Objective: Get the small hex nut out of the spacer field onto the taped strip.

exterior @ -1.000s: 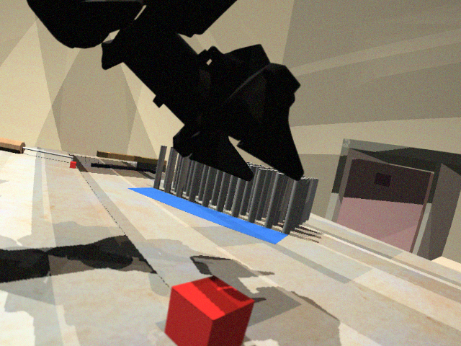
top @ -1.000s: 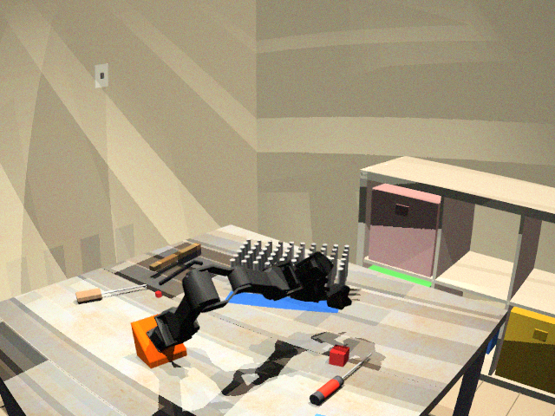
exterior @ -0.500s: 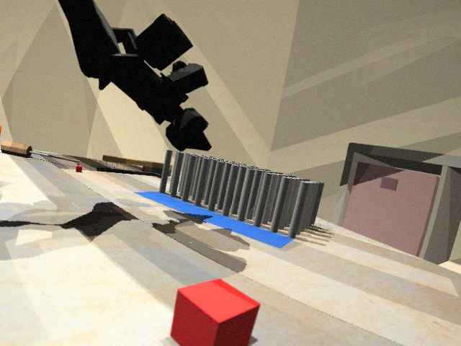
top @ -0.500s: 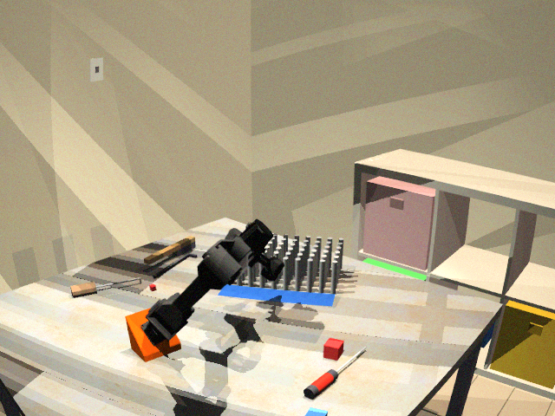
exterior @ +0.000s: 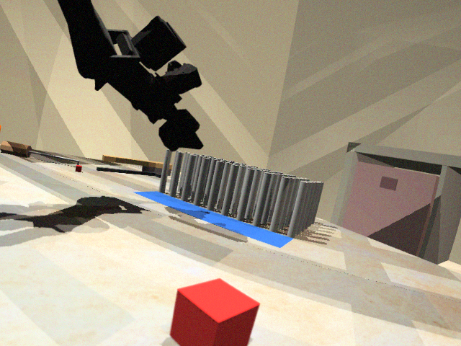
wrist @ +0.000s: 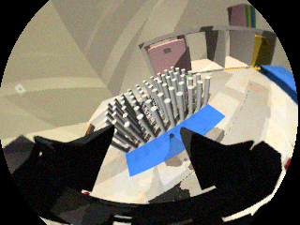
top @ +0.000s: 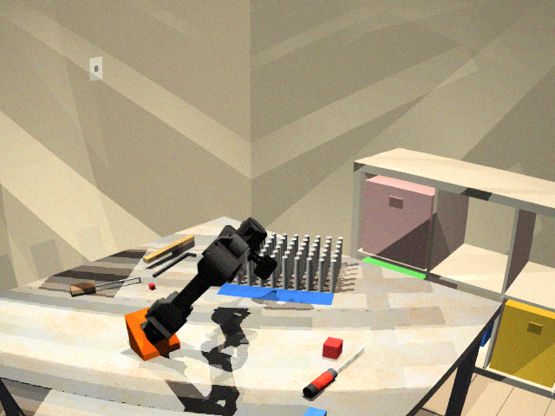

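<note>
Now: the hook tool 31 cm behind my gripper tip, 39 cm to the left of it and 14 cm below it. Also, from my gripper tip: blue taped strip (5 cm ahead, 3 cm to the right, 15 cm below); then tiny red cube (20 cm behind, 29 cm to the left, 14 cm below); then hex nut (17 cm ahead, 9 cm to the left, 15 cm below).
</note>
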